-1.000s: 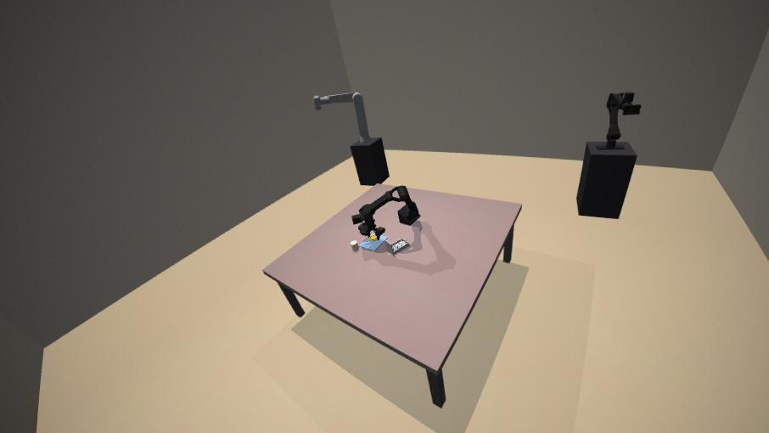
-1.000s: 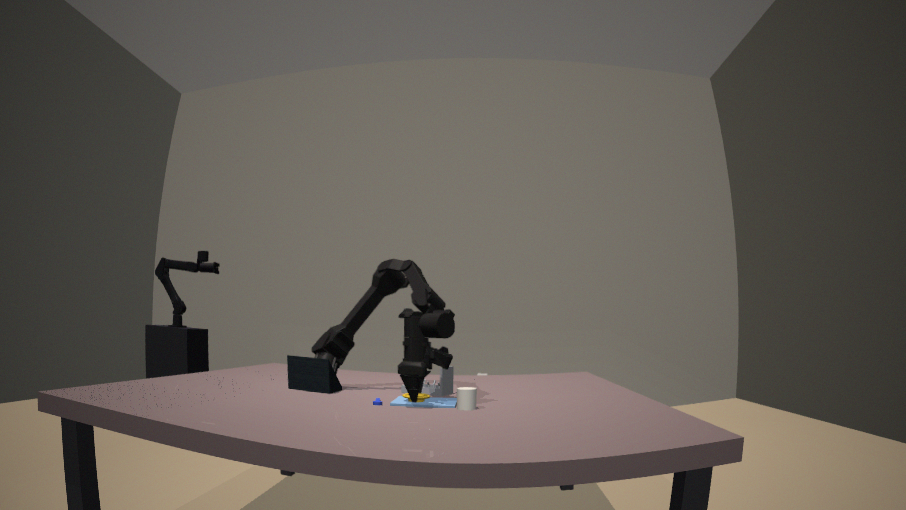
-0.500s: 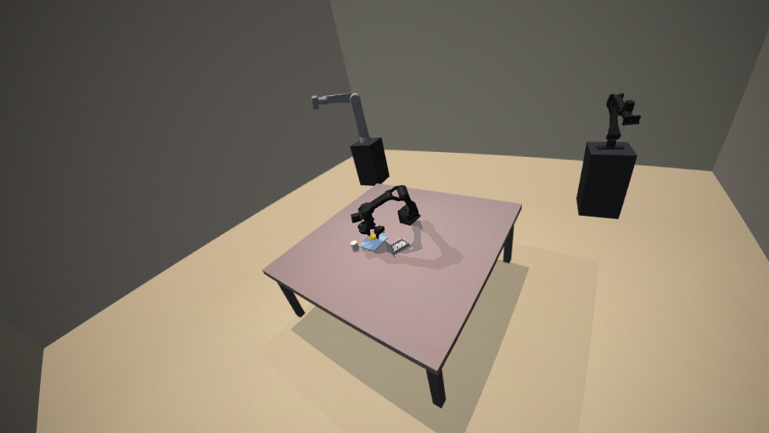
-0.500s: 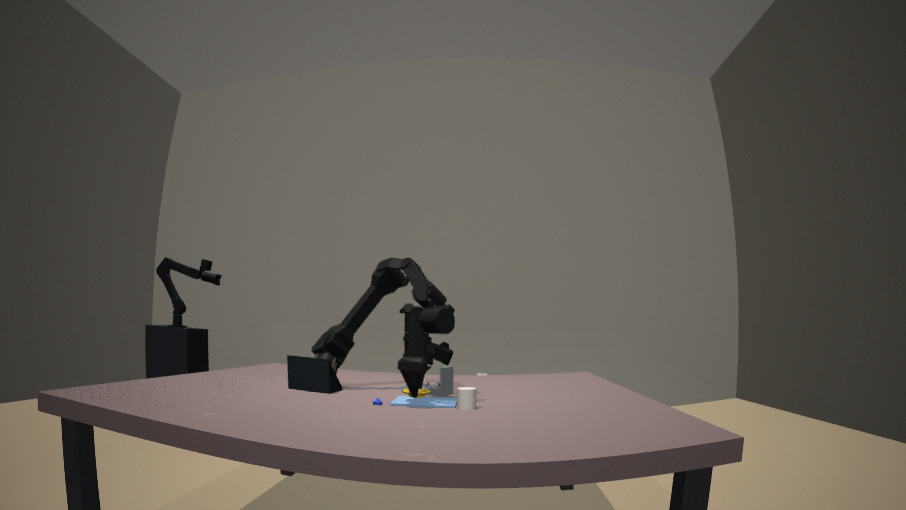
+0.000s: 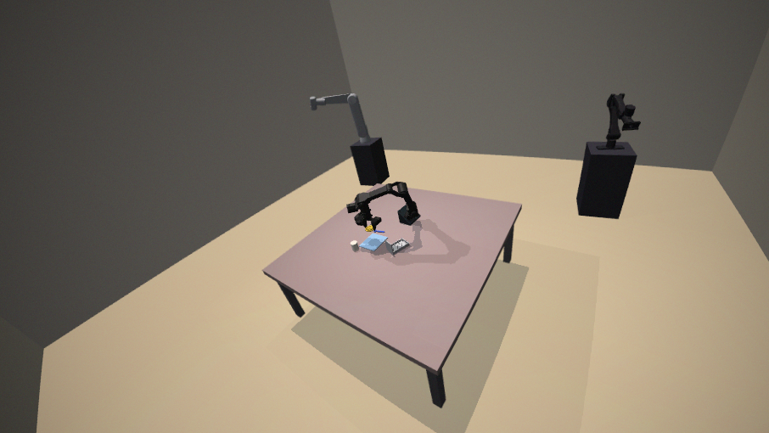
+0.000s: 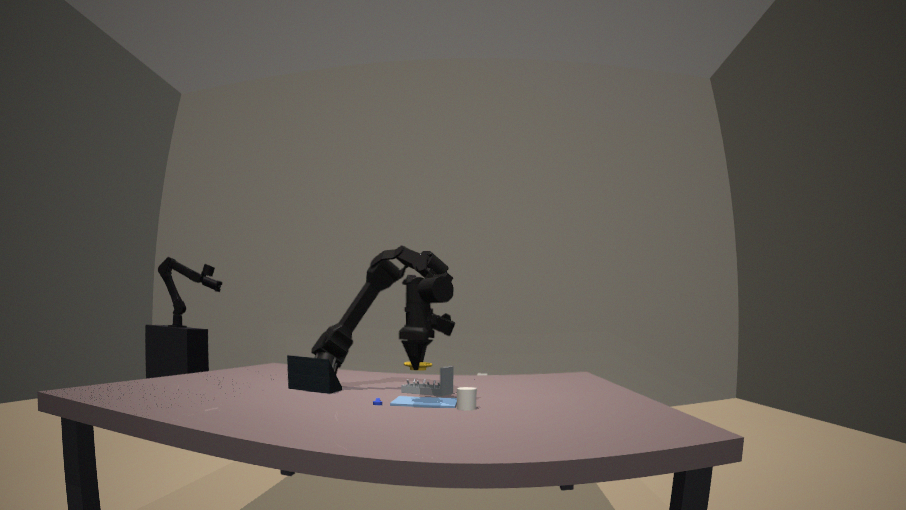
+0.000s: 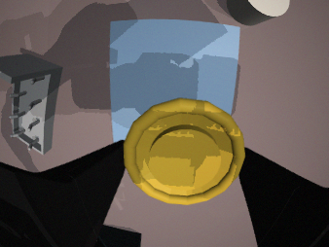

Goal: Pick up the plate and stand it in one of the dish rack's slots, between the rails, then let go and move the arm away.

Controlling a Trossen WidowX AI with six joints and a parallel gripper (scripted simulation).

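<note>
The grey dish rack lies 3 cm ahead of my gripper tip, 20 cm to the left of it and 7 cm below it. From my gripper tip the other things lie so: blue spoon (10 cm behind, 2 cm to the right, 8 cm below); then white cup (11 cm ahead, 8 cm to the right, 6 cm below); then yellow plate (1 cm above).
</note>
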